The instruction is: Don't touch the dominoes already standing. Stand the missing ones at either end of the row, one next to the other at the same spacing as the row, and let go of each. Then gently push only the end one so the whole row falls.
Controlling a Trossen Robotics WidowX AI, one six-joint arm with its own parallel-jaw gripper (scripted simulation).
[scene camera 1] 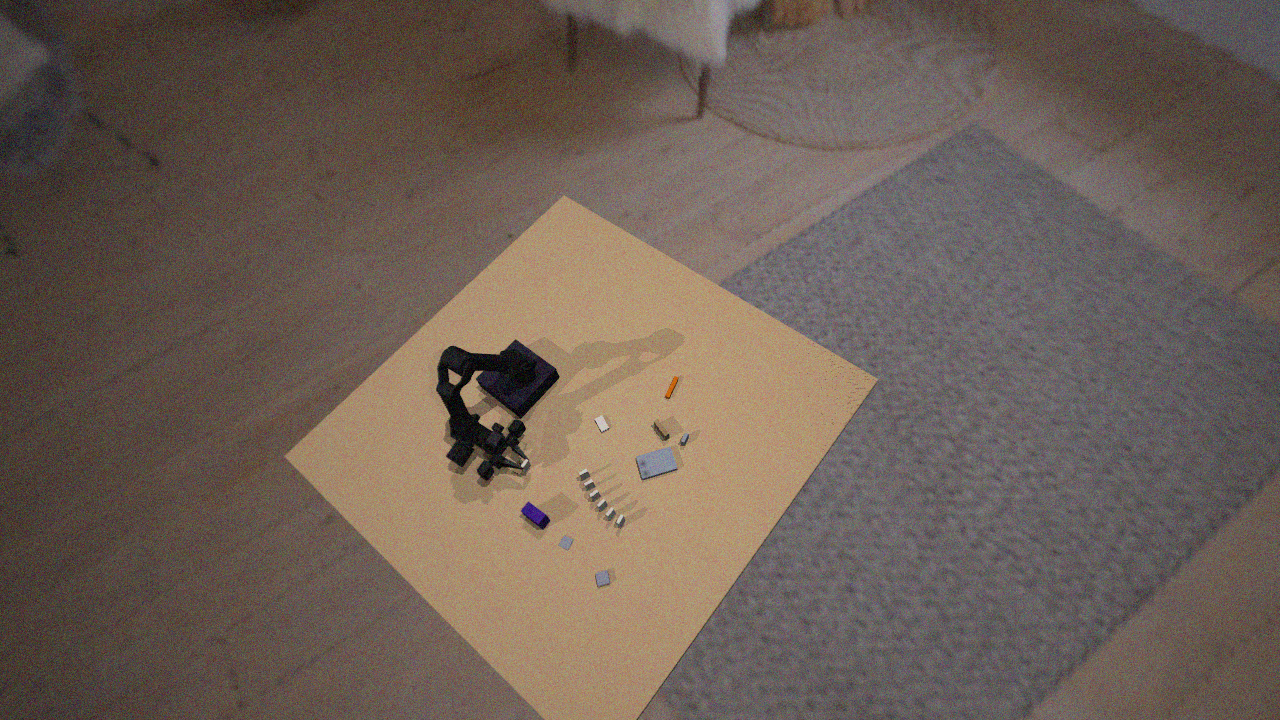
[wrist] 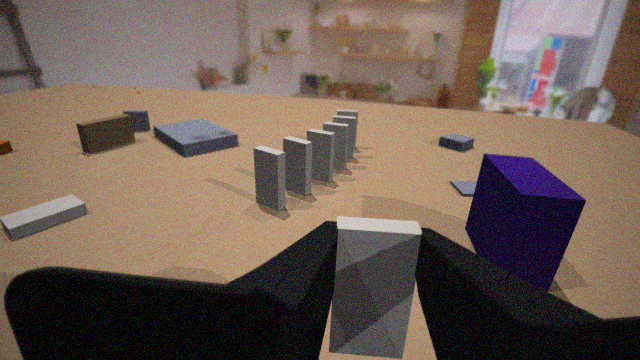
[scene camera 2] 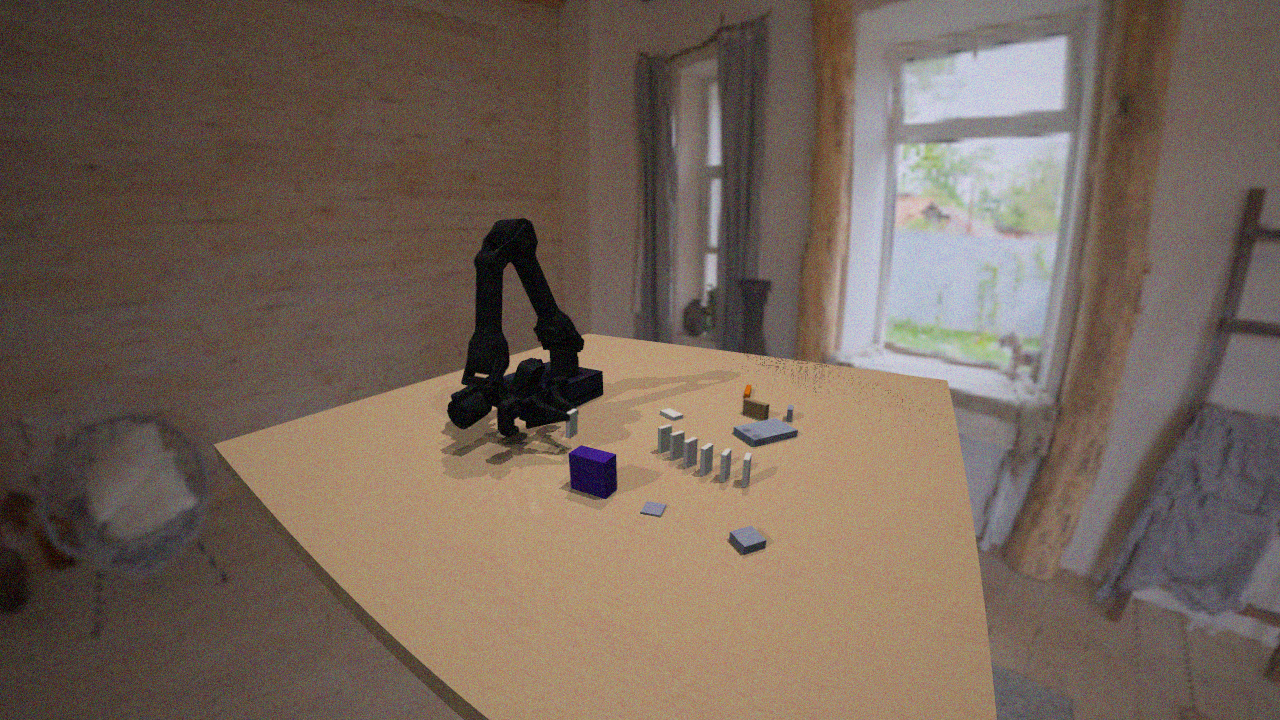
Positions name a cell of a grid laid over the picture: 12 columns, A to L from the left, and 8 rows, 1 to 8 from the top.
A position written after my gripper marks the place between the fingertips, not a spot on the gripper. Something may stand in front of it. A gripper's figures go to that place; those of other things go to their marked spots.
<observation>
My gripper (wrist: H6): 11 cm from the lens. A domino (wrist: H6): 10 cm from the lens. A brown block (wrist: B4) is 46 cm from the lens. A flat blue-grey slab (wrist: D4) is 42 cm from the lens. The marked spots on the domino and the brown block are 40 cm apart.
</observation>
